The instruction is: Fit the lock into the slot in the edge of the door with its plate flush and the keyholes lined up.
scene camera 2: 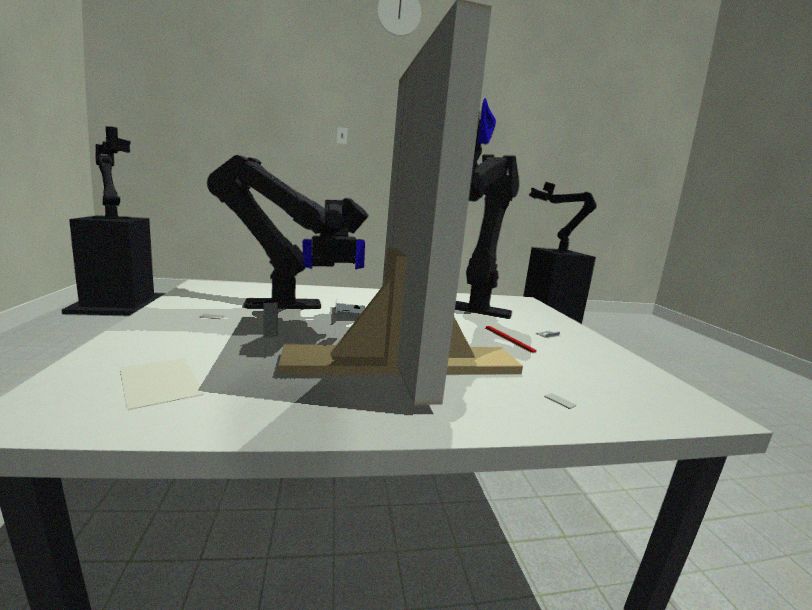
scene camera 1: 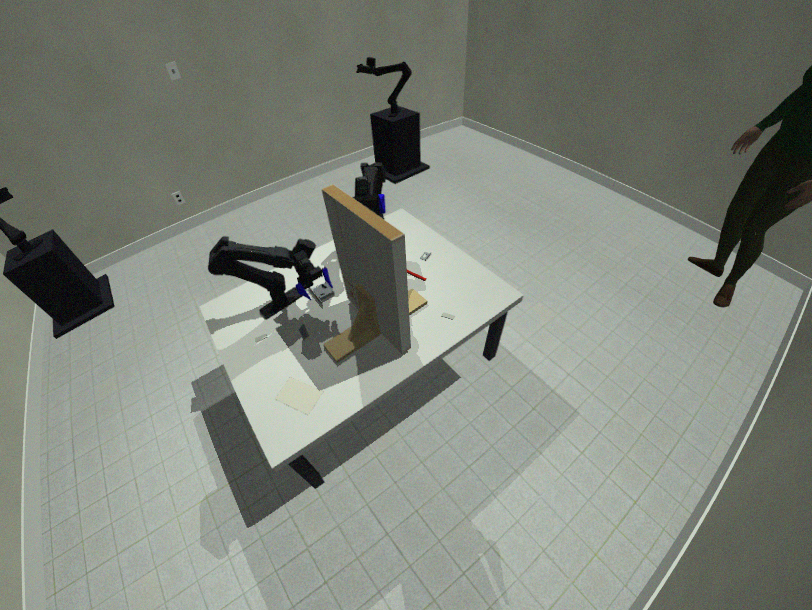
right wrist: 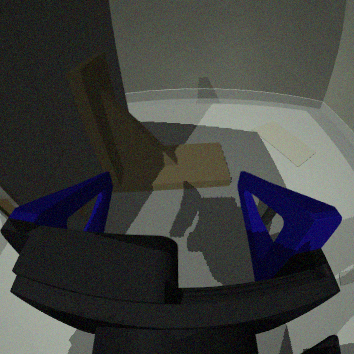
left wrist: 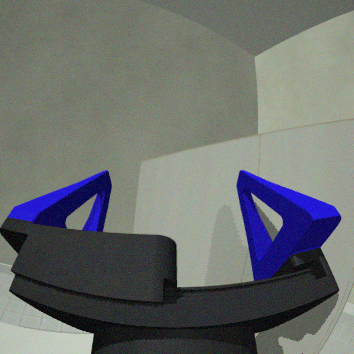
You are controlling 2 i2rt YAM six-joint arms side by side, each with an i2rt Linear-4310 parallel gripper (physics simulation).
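Frame: origin at the left arm's base, x ahead, y left, z up, level; millimetres.
Seen in the pictures: left gripper, fingertip midpoint: (scene camera 1: 366, 201) (left wrist: 173, 177); right gripper, fingertip midpoint: (scene camera 2: 333, 266) (scene camera 1: 321, 293) (right wrist: 174, 178); left arm's base, origin of the base link: (scene camera 2: 478, 310); right arm's base, origin of the base link: (scene camera 2: 283, 305) (scene camera 1: 281, 303).
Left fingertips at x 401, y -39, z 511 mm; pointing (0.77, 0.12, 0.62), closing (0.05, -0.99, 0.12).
Offsets run from my left fingertips to a thing's top centre. "*": to the spot under its first point.
The grey door @[105 mm ahead, 26 mm right, 42 mm up] (scene camera 1: 370, 262) (scene camera 2: 426, 196) (left wrist: 195, 185) (right wrist: 50, 90) stands upright in wooden supports; its slot does not show. The lock @[122 mm back, 256 mm right, 485 mm down] (scene camera 1: 322, 292) (scene camera 2: 347, 309), a small metal case with a plate, lies on the table on the picture-left side of the door. My right gripper (scene camera 1: 318, 292) (scene camera 2: 333, 254) (right wrist: 174, 178) is open and empty, above the table near the lock, fingers pointing towards the front. The lock does not show in the right wrist view. My left gripper (scene camera 1: 381, 203) (scene camera 2: 486, 121) (left wrist: 173, 177) is open and empty, raised on the door's other side and partly hidden by it in the scene views.
A wooden foot @[* 203 mm ahead, 176 mm right, 493 mm down] (scene camera 1: 341, 346) (scene camera 2: 305, 359) (right wrist: 200, 162) juts from the door. A dark upright block @[122 mm ahead, 324 mm right, 435 mm down] (scene camera 1: 303, 330) (scene camera 2: 269, 319) stands left of it. A pale card @[382 mm ahead, 343 mm right, 510 mm down] (scene camera 1: 299, 395) (scene camera 2: 160, 382) (right wrist: 286, 143) lies front left. A red stick @[175 mm back, 154 mm left, 505 mm down] (scene camera 1: 416, 274) (scene camera 2: 510, 338) and small plates lie right of the door.
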